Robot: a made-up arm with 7 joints. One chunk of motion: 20 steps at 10 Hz.
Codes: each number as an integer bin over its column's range. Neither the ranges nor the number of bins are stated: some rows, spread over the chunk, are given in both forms.
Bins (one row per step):
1: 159 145 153 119 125 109 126
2: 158 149 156 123 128 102 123
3: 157 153 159 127 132 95 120
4: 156 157 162 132 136 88 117
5: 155 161 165 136 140 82 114
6: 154 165 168 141 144 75 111
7: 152 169 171 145 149 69 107
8: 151 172 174 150 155 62 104
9: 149 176 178 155 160 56 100
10: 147 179 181 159 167 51 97
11: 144 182 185 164 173 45 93
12: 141 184 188 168 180 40 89
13: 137 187 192 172 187 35 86
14: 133 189 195 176 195 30 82
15: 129 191 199 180 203 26 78
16: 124 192 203 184 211 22 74
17: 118 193 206 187 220 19 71
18: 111 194 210 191 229 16 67
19: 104 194 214 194 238 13 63
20: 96 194 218 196 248 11 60
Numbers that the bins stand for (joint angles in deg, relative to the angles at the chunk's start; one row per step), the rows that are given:
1: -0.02 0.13 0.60 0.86 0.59 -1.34 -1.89
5: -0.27 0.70 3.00 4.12 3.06 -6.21 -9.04
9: -0.65 1.23 5.60 7.78 6.36 -10.90 -17.39
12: -1.15 1.51 7.60 10.28 9.65 -13.79 -23.95
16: -2.22 1.80 10.60 13.36 14.76 -17.04 -32.90
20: -3.98 1.87 13.61 15.66 20.86 -19.02 -41.24
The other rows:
2: -0.08 0.27 1.20 1.62 1.08 -2.60 -3.68
3: -0.15 0.41 1.80 2.39 1.74 -3.87 -5.47
4: -0.21 0.56 2.40 3.36 2.40 -5.13 -7.26
6: -0.34 0.84 3.60 5.09 3.72 -7.47 -10.83
7: -0.46 0.98 4.20 5.86 4.54 -8.56 -13.22
8: -0.52 1.09 4.80 6.82 5.53 -9.82 -15.01
10: -0.77 1.34 6.20 8.55 7.51 -11.81 -19.18
11: -0.96 1.44 7.00 9.51 8.50 -12.89 -21.57
13: -1.40 1.62 8.40 11.05 10.80 -14.69 -25.74
14: -1.65 1.69 9.00 11.82 12.12 -15.60 -28.13
15: -1.91 1.76 9.80 12.59 13.44 -16.32 -30.51
17: -2.60 1.83 11.20 13.93 16.24 -17.58 -34.68
18: -3.04 1.87 12.00 14.70 17.73 -18.12 -37.07
19: -3.48 1.87 12.81 15.28 19.21 -18.66 -39.45

